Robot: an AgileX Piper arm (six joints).
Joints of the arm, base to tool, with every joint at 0 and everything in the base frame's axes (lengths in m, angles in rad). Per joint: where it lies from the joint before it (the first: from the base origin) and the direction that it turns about. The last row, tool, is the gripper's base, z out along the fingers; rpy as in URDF.
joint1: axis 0 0 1 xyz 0.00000 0.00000 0.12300
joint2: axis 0 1 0 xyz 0.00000 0.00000 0.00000
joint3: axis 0 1 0 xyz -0.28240 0.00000 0.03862
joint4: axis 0.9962 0 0.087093 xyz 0.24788 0.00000 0.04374
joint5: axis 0 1 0 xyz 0.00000 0.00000 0.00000
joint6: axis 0.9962 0 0.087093 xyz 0.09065 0.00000 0.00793
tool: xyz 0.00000 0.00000 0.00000 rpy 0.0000 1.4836 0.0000
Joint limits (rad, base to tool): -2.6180..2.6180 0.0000..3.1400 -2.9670..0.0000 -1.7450..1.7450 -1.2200..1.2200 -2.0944..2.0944
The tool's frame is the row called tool.
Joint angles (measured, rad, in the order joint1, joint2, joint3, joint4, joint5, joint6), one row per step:
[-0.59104, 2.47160, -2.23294, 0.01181, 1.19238, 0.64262]
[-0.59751, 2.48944, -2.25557, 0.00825, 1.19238, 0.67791]
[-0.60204, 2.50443, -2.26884, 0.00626, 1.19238, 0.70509]
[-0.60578, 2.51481, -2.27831, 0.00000, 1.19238, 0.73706]
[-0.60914, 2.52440, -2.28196, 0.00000, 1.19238, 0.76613]
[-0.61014, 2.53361, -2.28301, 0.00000, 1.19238, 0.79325]
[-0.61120, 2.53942, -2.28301, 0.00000, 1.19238, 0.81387]
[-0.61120, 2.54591, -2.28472, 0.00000, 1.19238, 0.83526]
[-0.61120, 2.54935, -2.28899, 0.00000, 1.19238, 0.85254]
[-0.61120, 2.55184, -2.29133, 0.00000, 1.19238, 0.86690]
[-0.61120, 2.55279, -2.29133, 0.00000, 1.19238, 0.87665]
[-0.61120, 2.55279, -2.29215, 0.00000, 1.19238, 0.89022]
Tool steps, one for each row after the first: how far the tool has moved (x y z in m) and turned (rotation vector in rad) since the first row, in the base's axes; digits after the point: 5 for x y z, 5 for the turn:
[0.00048, -0.00474, -0.00310, 0.00123, -0.00622, -0.04031]
[0.00063, -0.00790, -0.00730, 0.00574, -0.00697, -0.07101]
[0.00030, -0.01069, -0.01015, 0.00708, -0.00681, -0.10496]
[-0.00017, -0.01251, -0.01418, 0.01565, -0.00531, -0.13669]
[-0.00020, -0.01313, -0.01872, 0.02484, -0.00156, -0.16421]
[-0.00042, -0.01365, -0.02177, 0.03152, 0.00100, -0.18546]
[-0.00017, -0.01382, -0.02471, 0.03773, 0.00265, -0.20642]
[0.00026, -0.01412, -0.02537, 0.04044, -0.00011, -0.22328]
[0.00050, -0.01429, -0.02605, 0.04310, -0.00166, -0.23731]
[0.00051, -0.01430, -0.02655, 0.04530, -0.00197, -0.24685]
[0.00058, -0.01435, -0.02633, 0.04735, -0.00429, -0.26008]

